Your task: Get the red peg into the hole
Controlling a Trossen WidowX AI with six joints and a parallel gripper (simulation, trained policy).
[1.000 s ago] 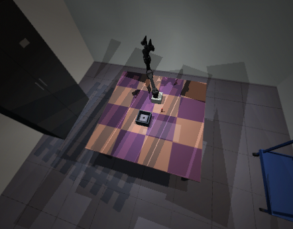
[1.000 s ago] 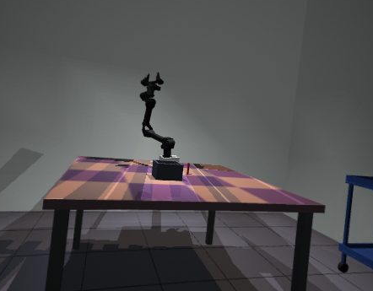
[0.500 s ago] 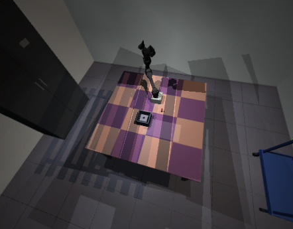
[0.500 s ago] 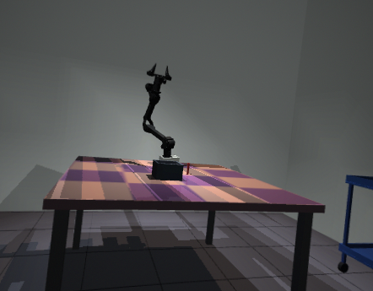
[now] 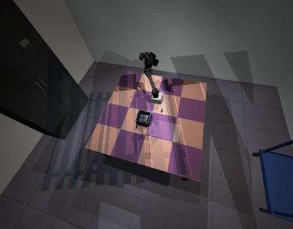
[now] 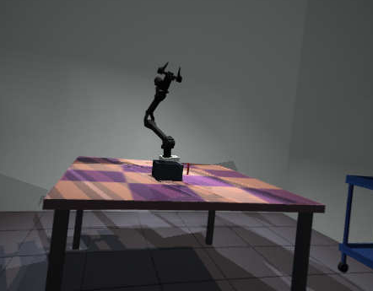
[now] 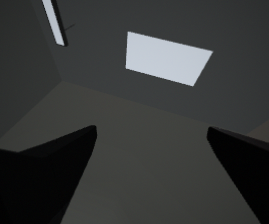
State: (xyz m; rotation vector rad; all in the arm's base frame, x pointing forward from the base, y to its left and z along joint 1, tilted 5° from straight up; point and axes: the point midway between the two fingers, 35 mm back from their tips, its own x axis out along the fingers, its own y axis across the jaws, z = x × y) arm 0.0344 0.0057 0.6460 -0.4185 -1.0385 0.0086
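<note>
The red peg is 10 cm ahead of my gripper tip, 15 cm to the left of it and 73 cm below it. Round my gripper tip: dark box 26 cm ahead, 6 cm to the right, 74 cm below; then plate 26 cm ahead, 6 cm to the right, 72 cm below.
</note>
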